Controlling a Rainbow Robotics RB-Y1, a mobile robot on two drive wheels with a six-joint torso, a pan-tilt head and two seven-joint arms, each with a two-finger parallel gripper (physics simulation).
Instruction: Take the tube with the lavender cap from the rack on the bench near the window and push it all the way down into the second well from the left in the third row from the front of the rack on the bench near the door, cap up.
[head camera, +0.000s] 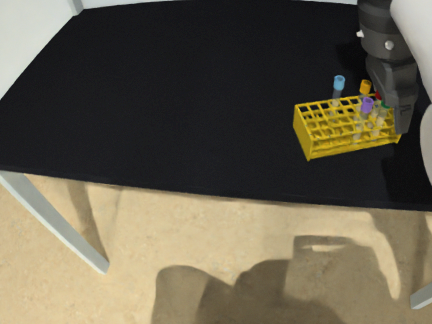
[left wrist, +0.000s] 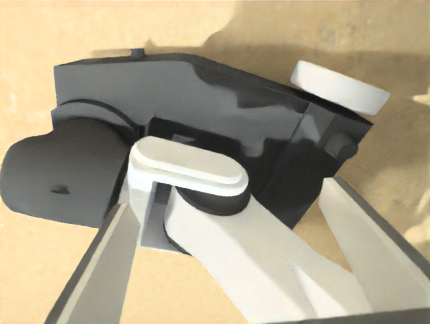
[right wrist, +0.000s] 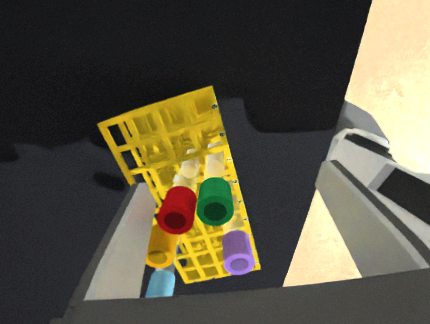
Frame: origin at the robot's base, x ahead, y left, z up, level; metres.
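Seen in the pictures: left gripper, fingertip midpoint: (left wrist: 226, 202); right gripper, fingertip midpoint: (head camera: 389, 109) (right wrist: 233, 183).
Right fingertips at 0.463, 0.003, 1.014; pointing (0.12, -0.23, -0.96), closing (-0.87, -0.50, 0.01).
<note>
A point is followed by its place in that frame, as x, y, z.
The lavender-capped tube (head camera: 367, 105) @(0.433, 0.043, 1.031) (right wrist: 238, 252) @(0.447, 0.035, 1.033) stands cap up in a yellow rack (head camera: 304, 136) @(0.395, 0.134, 0.950) (right wrist: 161, 107) @(0.522, -0.014, 0.972) on a black bench. In the right wrist view its cap is at the lower right of the rack, below the green cap. My right gripper (head camera: 403, 125) (right wrist: 233, 183) @(0.463, 0.003, 1.014) is open and empty, above the right end of the rack in the head view; the caps lie low between its fingers in the right wrist view, not gripped. My left gripper (left wrist: 226, 202) @(-0.273, 0.214, 0.501) is open and empty, over the robot's own base and floor. A second rack does not show.
Tubes with blue (head camera: 339, 82) @(0.469, 0.101, 1.032) (right wrist: 161, 283) @(0.480, 0.093, 1.025), orange (head camera: 365, 86) @(0.481, 0.056, 1.032) (right wrist: 160, 251) @(0.489, 0.050, 1.034), red (right wrist: 177, 210) @(0.489, 0.018, 1.034) and green (right wrist: 215, 201) @(0.474, 0.006, 1.034) caps stand in the same rack, close to the lavender one. The bench's (head camera: 165, 115) @(0.364, 0.426, 0.915) front edge runs below the rack in the head view.
</note>
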